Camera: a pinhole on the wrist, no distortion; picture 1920 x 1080 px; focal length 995.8 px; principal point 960.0 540.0 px. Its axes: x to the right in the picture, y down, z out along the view. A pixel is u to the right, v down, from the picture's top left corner.
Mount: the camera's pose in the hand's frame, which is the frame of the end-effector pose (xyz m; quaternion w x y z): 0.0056 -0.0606 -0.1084 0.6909 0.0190 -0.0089 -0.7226
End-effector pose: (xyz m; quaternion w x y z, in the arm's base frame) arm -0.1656 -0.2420 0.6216 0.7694 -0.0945 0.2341 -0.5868
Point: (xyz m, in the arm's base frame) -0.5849 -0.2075 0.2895
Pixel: behind the camera
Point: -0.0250 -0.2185 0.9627
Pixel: 858.2 396.3
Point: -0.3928 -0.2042 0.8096
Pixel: outside the picture
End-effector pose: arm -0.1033 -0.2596 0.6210 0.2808 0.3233 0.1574 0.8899
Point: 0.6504 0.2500 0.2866
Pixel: outside the picture
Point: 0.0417 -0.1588 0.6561
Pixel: 1198.6 509.1
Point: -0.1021 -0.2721 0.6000
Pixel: 307.4 290.5
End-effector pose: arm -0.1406 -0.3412 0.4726 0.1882 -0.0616 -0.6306 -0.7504
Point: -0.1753 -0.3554 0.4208
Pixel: 914.3 714.6
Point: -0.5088 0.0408 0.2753
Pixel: 1548.1 994.1
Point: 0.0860 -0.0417 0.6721
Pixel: 272.2 37.4
